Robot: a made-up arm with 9 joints. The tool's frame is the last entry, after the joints. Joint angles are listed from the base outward.
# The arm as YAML. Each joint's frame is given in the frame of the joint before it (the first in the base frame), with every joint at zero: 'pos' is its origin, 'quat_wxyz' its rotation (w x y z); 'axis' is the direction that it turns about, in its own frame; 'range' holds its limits. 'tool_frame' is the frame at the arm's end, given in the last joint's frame.
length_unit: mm
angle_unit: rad
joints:
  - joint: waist
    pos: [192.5, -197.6, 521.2]
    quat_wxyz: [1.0, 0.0, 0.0, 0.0]
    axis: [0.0, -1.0, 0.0]
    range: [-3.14, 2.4]
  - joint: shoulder
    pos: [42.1, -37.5, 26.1]
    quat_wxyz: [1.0, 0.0, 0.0, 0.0]
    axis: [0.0, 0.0, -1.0]
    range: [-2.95, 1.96]
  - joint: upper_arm
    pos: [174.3, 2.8, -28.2]
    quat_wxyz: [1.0, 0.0, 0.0, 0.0]
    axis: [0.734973, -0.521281, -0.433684]
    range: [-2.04, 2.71]
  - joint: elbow
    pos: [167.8, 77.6, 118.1]
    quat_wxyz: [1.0, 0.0, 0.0, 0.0]
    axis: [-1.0, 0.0, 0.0]
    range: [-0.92, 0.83]
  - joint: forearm
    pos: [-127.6, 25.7, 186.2]
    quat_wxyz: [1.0, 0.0, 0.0, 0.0]
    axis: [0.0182, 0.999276, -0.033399]
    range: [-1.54, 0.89]
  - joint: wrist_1
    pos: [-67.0, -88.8, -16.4]
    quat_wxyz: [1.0, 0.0, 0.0, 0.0]
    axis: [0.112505, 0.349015, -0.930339]
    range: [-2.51, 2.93]
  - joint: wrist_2
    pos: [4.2, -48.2, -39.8]
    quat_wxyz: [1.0, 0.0, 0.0, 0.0]
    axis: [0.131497, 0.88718, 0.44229]
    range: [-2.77, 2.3]
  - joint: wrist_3
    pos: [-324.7, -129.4, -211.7]
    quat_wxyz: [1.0, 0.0, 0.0, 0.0]
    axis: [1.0, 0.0, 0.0]
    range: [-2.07, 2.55]
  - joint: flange
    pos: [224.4, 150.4, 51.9]
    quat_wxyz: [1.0, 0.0, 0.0, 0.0]
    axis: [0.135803, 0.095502, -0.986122]
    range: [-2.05, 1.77]
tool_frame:
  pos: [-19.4, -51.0, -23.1]
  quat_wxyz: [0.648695, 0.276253, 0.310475, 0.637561]
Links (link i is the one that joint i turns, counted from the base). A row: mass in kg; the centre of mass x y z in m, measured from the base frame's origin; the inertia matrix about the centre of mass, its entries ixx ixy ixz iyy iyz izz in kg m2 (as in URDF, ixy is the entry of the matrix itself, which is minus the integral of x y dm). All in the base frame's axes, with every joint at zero. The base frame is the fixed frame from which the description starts. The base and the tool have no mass.
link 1: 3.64; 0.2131 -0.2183 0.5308; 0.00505 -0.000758 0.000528 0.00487 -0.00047 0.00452
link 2: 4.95; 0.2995 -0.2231 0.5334; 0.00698 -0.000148 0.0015 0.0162 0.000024 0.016
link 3: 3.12; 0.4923 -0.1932 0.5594; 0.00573 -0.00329 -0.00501 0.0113 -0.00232 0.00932
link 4: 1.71; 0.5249 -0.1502 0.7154; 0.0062 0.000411 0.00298 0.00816 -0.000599 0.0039
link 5: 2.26; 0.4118 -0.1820 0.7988; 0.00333 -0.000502 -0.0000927 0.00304 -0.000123 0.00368
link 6: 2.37; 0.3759 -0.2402 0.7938; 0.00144 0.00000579 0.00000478 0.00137 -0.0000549 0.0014
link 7: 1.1; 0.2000 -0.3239 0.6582; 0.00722 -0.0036 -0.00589 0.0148 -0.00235 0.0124
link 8: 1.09; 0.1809 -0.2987 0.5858; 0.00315 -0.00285 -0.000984 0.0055 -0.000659 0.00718
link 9: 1.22; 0.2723 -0.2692 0.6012; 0.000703 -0.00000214 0 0.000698 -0.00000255 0.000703
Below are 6 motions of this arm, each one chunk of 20 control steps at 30 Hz.
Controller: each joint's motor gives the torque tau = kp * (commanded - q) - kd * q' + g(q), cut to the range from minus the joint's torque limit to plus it. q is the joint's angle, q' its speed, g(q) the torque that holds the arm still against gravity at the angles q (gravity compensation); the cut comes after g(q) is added. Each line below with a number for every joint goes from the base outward.
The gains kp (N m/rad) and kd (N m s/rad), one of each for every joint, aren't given. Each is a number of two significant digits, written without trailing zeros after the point. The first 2 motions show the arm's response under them.
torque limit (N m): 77 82 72 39 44 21 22 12 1.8
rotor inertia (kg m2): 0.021 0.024 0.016 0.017 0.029 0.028 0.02 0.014 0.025
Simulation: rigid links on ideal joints. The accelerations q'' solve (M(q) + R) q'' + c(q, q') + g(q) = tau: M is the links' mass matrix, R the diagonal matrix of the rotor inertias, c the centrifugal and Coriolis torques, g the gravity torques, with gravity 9.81 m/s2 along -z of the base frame. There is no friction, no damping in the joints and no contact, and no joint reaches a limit. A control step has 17 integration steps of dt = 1/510 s. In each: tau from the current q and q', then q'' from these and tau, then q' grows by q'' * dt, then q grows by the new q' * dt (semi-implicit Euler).
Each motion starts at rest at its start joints. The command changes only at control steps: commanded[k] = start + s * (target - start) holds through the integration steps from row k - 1 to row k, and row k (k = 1, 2, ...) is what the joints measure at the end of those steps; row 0 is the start. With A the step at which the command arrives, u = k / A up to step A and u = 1 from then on. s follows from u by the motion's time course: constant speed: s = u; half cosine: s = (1 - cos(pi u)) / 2; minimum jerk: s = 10 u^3 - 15 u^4 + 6 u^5; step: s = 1 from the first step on.
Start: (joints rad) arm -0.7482 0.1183 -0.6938 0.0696 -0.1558 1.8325 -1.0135 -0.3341 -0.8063
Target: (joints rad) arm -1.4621 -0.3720 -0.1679 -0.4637 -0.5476 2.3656 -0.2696 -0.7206 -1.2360
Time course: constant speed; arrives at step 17
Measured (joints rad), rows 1 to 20:
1: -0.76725 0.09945 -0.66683 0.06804 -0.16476 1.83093 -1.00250 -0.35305 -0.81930
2: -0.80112 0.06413 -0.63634 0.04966 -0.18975 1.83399 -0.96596 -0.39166 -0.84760
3: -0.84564 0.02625 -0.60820 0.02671 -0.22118 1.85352 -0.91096 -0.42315 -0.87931
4: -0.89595 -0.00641 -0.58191 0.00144 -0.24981 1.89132 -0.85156 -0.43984 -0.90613
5: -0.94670 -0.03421 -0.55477 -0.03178 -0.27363 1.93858 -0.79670 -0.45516 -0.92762
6: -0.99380 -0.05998 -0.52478 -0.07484 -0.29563 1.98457 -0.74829 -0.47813 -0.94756
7: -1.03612 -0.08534 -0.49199 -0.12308 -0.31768 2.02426 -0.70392 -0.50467 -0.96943
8: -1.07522 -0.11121 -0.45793 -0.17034 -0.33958 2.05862 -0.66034 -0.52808 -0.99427
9: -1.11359 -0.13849 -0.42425 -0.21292 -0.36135 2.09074 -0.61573 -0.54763 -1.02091
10: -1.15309 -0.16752 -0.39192 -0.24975 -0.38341 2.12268 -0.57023 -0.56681 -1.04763
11: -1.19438 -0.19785 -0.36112 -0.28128 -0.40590 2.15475 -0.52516 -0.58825 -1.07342
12: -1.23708 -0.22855 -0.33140 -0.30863 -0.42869 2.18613 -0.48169 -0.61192 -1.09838
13: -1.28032 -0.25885 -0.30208 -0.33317 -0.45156 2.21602 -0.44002 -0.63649 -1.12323
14: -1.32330 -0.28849 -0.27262 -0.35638 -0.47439 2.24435 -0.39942 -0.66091 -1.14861
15: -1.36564 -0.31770 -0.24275 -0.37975 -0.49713 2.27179 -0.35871 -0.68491 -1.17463
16: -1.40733 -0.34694 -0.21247 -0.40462 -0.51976 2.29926 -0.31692 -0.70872 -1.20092
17: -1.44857 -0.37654 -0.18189 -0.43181 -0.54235 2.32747 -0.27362 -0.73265 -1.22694
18: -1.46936 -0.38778 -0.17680 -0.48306 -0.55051 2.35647 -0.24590 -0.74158 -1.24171
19: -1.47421 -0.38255 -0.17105 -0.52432 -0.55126 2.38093 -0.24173 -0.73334 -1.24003
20: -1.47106 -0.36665 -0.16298 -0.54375 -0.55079 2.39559 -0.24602 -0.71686 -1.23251
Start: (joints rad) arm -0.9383 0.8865 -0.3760 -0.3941 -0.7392 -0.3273 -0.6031 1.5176 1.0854
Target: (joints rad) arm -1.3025 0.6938 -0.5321 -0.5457 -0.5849 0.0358 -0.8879 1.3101 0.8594
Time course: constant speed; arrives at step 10
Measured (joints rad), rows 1 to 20:
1: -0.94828 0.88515 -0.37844 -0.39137 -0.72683 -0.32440 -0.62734 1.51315 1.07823
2: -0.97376 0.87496 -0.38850 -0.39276 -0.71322 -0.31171 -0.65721 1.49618 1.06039
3: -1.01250 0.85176 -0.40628 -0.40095 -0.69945 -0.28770 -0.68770 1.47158 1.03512
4: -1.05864 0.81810 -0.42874 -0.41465 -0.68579 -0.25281 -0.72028 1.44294 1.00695
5: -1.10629 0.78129 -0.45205 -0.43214 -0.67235 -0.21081 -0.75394 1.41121 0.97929
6: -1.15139 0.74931 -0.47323 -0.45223 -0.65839 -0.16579 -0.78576 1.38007 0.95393
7: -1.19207 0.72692 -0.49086 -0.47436 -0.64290 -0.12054 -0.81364 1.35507 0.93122
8: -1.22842 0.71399 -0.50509 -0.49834 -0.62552 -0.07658 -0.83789 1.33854 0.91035
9: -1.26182 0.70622 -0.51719 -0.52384 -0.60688 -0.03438 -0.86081 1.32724 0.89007
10: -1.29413 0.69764 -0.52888 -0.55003 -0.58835 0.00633 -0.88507 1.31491 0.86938
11: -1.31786 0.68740 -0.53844 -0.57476 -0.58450 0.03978 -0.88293 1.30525 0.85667
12: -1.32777 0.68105 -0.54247 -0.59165 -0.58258 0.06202 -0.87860 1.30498 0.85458
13: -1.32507 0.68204 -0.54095 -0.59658 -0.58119 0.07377 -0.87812 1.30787 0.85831
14: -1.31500 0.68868 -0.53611 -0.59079 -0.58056 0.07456 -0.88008 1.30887 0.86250
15: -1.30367 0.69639 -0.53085 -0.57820 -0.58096 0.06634 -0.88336 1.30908 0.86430
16: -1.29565 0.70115 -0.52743 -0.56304 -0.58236 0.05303 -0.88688 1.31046 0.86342
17: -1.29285 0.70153 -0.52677 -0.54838 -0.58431 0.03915 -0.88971 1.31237 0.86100
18: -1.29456 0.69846 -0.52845 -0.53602 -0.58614 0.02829 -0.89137 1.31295 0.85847
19: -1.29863 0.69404 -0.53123 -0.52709 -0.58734 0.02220 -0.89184 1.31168 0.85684
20: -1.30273 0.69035 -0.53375 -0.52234 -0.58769 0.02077 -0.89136 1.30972 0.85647
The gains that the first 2 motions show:
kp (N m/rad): 670 560 700 75 430 82 170 73 21
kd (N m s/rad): 18 9.1 17 2.1 9.9 3.8 2.7 1.2 0.68
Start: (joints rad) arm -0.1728 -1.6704 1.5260 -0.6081 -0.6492 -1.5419 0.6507 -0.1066 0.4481
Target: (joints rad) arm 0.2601 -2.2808 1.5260 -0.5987 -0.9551 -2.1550 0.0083 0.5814 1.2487
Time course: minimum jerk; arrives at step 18
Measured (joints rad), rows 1 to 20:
1: -0.17257 -1.67098 1.52626 -0.60791 -0.64962 -1.54215 0.65026 -0.10564 0.44859
2: -0.17081 -1.67509 1.52773 -0.60687 -0.65232 -1.54406 0.64713 -0.09888 0.45233
3: -0.16523 -1.68680 1.53039 -0.60499 -0.65905 -1.55027 0.63784 -0.08030 0.46414
4: -0.15321 -1.70927 1.53321 -0.60311 -0.67078 -1.56365 0.61837 -0.04782 0.48862
5: -0.13276 -1.74378 1.53498 -0.60250 -0.68782 -1.58699 0.58522 -0.00359 0.52816
6: -0.10321 -1.78988 1.53493 -0.60415 -0.70990 -1.62235 0.53698 0.04894 0.58238
7: -0.06543 -1.84579 1.53292 -0.60776 -0.73618 -1.66999 0.47528 0.10723 0.64896
8: -0.02155 -1.90881 1.52940 -0.61131 -0.76533 -1.72766 0.40455 0.16996 0.72476
9: 0.02568 -1.97542 1.52523 -0.61205 -0.79592 -1.79145 0.33060 0.23619 0.80654
10: 0.07340 -2.04169 1.52133 -0.60819 -0.82664 -1.85739 0.25883 0.30429 0.89088
11: 0.11907 -2.10379 1.51833 -0.59987 -0.85632 -1.92255 0.19283 0.37134 0.97386
12: 0.16061 -2.15864 1.51638 -0.58860 -0.88369 -1.98480 0.13453 0.43338 1.05110
13: 0.19646 -2.20425 1.51517 -0.57611 -0.90740 -2.04201 0.08515 0.48645 1.11849
14: 0.22549 -2.23959 1.51425 -0.56368 -0.92625 -2.09173 0.04584 0.52756 1.17296
15: 0.24706 -2.26436 1.51337 -0.55237 -0.93963 -2.13162 0.01743 0.55534 1.21289
16: 0.26105 -2.27889 1.51261 -0.54319 -0.94768 -2.16019 0.00006 0.57038 1.23815
17: 0.26805 -2.28441 1.51249 -0.53731 -0.95144 -2.17736 -0.00716 0.57544 1.25022
18: 0.26960 -2.28347 1.51378 -0.53596 -0.95286 -2.18481 -0.00651 0.57565 1.25240
19: 0.26802 -2.27986 1.51707 -0.54029 -0.95425 -2.18574 -0.00150 0.57731 1.24969
20: 0.26511 -2.27643 1.52150 -0.55062 -0.95605 -2.18322 0.00519 0.58266 1.24663

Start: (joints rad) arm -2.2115 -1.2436 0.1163 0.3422 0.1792 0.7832 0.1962 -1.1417 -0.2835
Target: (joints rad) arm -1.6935 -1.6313 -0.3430 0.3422 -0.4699 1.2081 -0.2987 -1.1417 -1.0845
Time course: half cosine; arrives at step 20
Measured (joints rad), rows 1 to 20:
1: -2.21019 -1.24440 0.11449 0.33860 0.17752 0.78463 0.19625 -1.14187 -0.28500
2: -2.20535 -1.24848 0.10848 0.32705 0.17102 0.79033 0.19476 -1.14139 -0.29174
3: -2.19535 -1.25801 0.09764 0.30887 0.15737 0.80163 0.18840 -1.13951 -0.30731
4: -2.17913 -1.27300 0.08187 0.28947 0.13530 0.81789 0.17434 -1.13765 -0.33332
5: -2.15633 -1.29243 0.06116 0.27516 0.10455 0.83833 0.15120 -1.13759 -0.36948
6: -2.12703 -1.31546 0.03567 0.27040 0.06575 0.86314 0.11932 -1.13954 -0.41447
7: -2.09179 -1.34175 0.00579 0.27654 0.02030 0.89290 0.08050 -1.14239 -0.46671
8: -2.05184 -1.37114 -0.02788 0.29180 -0.02987 0.92706 0.03745 -1.14495 -0.52466
9: -2.00887 -1.40329 -0.06446 0.31221 -0.08264 0.96310 -0.00707 -1.14693 -0.58675
10: -1.96479 -1.43731 -0.10272 0.33335 -0.13606 0.99731 -0.05109 -1.14876 -0.65129
11: -1.92129 -1.47165 -0.14126 0.35200 -0.18859 1.02685 -0.09366 -1.15072 -0.71652
12: -1.87958 -1.50448 -0.17874 0.36685 -0.23927 1.05118 -0.13448 -1.15239 -0.78082
13: -1.84046 -1.53432 -0.21403 0.37802 -0.28752 1.07190 -0.17338 -1.15297 -0.84273
14: -1.80448 -1.56048 -0.24631 0.38609 -0.33280 1.09119 -0.20984 -1.15198 -0.90082
15: -1.77219 -1.58300 -0.27495 0.39163 -0.37418 1.11025 -0.24280 -1.14966 -0.95367
16: -1.74421 -1.60211 -0.29950 0.39511 -0.41032 1.12903 -0.27080 -1.14669 -0.99984
17: -1.72115 -1.61785 -0.31954 0.39706 -0.43975 1.14673 -0.29250 -1.14378 -1.03800
18: -1.70355 -1.62990 -0.33470 0.39792 -0.46130 1.16246 -0.30710 -1.14142 -1.06705
19: -1.69187 -1.63773 -0.34463 0.39797 -0.47437 1.17542 -0.31451 -1.13993 -1.08623
20: -1.68646 -1.64084 -0.34900 0.39727 -0.47890 1.18477 -0.31521 -1.13935 -1.09519

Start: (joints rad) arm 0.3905 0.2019 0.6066 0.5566 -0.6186 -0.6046 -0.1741 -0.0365 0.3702
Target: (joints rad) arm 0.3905 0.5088 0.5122 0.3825 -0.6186 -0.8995 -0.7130 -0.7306 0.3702
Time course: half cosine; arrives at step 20
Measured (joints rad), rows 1 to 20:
1: 0.39058 0.20328 0.60605 0.55679 -0.61804 -0.60450 -0.17633 -0.03883 0.37029
2: 0.39074 0.20830 0.60442 0.55708 -0.61677 -0.60486 -0.18402 -0.04835 0.37061
3: 0.39084 0.21775 0.60186 0.55623 -0.61558 -0.60750 -0.19820 -0.06767 0.37110
4: 0.39077 0.23110 0.59844 0.55246 -0.61492 -0.61413 -0.21886 -0.09602 0.37154
5: 0.39057 0.24745 0.59417 0.54471 -0.61483 -0.62517 -0.24587 -0.13194 0.37176
6: 0.39029 0.26601 0.58900 0.53294 -0.61518 -0.64012 -0.27871 -0.17454 0.37178
7: 0.38993 0.28629 0.58301 0.51780 -0.61580 -0.65819 -0.31635 -0.22290 0.37178
8: 0.38946 0.30798 0.57632 0.50040 -0.61652 -0.67868 -0.35746 -0.27554 0.37191
9: 0.38893 0.33081 0.56915 0.48214 -0.61726 -0.70101 -0.40059 -0.33071 0.37218
10: 0.38845 0.35444 0.56172 0.46447 -0.61793 -0.72467 -0.44439 -0.38677 0.37249
11: 0.38816 0.37838 0.55426 0.44856 -0.61855 -0.74912 -0.48765 -0.44227 0.37268
12: 0.38820 0.40208 0.54698 0.43513 -0.61916 -0.77379 -0.52944 -0.49601 0.37261
13: 0.38858 0.42486 0.54006 0.42425 -0.61985 -0.79809 -0.56899 -0.54689 0.37226
14: 0.38926 0.44603 0.53367 0.41551 -0.62065 -0.82141 -0.60557 -0.59388 0.37167
15: 0.39011 0.46491 0.52795 0.40820 -0.62153 -0.84312 -0.63851 -0.63591 0.37096
16: 0.39100 0.48093 0.52302 0.40168 -0.62243 -0.86261 -0.66702 -0.67193 0.37027
17: 0.39182 0.49364 0.51899 0.39562 -0.62322 -0.87932 -0.69031 -0.70092 0.36971
18: 0.39247 0.50277 0.51595 0.39015 -0.62381 -0.89275 -0.70763 -0.72208 0.36933
19: 0.39291 0.50820 0.51396 0.38574 -0.62414 -0.90249 -0.71831 -0.73484 0.36912
20: 0.39315 0.50990 0.51309 0.38299 -0.62420 -0.90824 -0.72196 -0.73892 0.36904

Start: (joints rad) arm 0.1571 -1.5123 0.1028 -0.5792 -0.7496 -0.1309 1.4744 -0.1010 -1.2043
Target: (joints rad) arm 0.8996 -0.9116 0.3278 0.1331 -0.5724 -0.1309 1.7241 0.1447 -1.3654
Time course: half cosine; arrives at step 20
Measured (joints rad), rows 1 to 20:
1: 0.16029 -1.51046 0.10367 -0.58095 -0.74946 -0.13154 1.47478 -0.10016 -1.20474
2: 0.17056 -1.50314 0.10690 -0.58453 -0.74857 -0.13282 1.47607 -0.09729 -1.20662
3: 0.18853 -1.48751 0.11338 -0.58605 -0.74592 -0.13326 1.47918 -0.09204 -1.21071
4: 0.21388 -1.46257 0.12339 -0.58135 -0.74067 -0.13194 1.48554 -0.08443 -1.21695
5: 0.24625 -1.42920 0.13656 -0.56717 -0.73267 -0.12940 1.49600 -0.07423 -1.22475
6: 0.28530 -1.38952 0.15207 -0.54156 -0.72230 -0.12737 1.51057 -0.06104 -1.23348
7: 0.33059 -1.34591 0.16893 -0.50380 -0.71018 -0.12773 1.52887 -0.04470 -1.24280
8: 0.38139 -1.30023 0.18627 -0.45424 -0.69679 -0.13167 1.55045 -0.02541 -1.25257
9: 0.43659 -1.25363 0.20345 -0.39393 -0.68240 -0.13930 1.57474 -0.00365 -1.26276
10: 0.49484 -1.20673 0.22013 -0.32440 -0.66723 -0.14968 1.60091 0.01985 -1.27328
11: 0.55466 -1.16006 0.23609 -0.24758 -0.65155 -0.16111 1.62775 0.04405 -1.28404
12: 0.61462 -1.11438 0.25120 -0.16576 -0.63580 -0.17158 1.65380 0.06757 -1.29498
13: 0.67336 -1.07075 0.26527 -0.08168 -0.62053 -0.17924 1.67752 0.08897 -1.30609
14: 0.72945 -1.03045 0.27810 0.00149 -0.60631 -0.18285 1.69773 0.10716 -1.31734
15: 0.78135 -0.99473 0.28945 0.08023 -0.59364 -0.18195 1.71375 0.12161 -1.32858
16: 0.82738 -0.96459 0.29912 0.15096 -0.58286 -0.17694 1.72549 0.13231 -1.33948
17: 0.86588 -0.94070 0.30694 0.21031 -0.57421 -0.16886 1.73325 0.13960 -1.34948
18: 0.89540 -0.92342 0.31281 0.25535 -0.56788 -0.15916 1.73750 0.14390 -1.35793
19: 0.91484 -0.91294 0.31670 0.28396 -0.56395 -0.14938 1.73878 0.14559 -1.36423
20: 0.92361 -0.90940 0.31855 0.29496 -0.56249 -0.14089 1.73752 0.14495 -1.36789

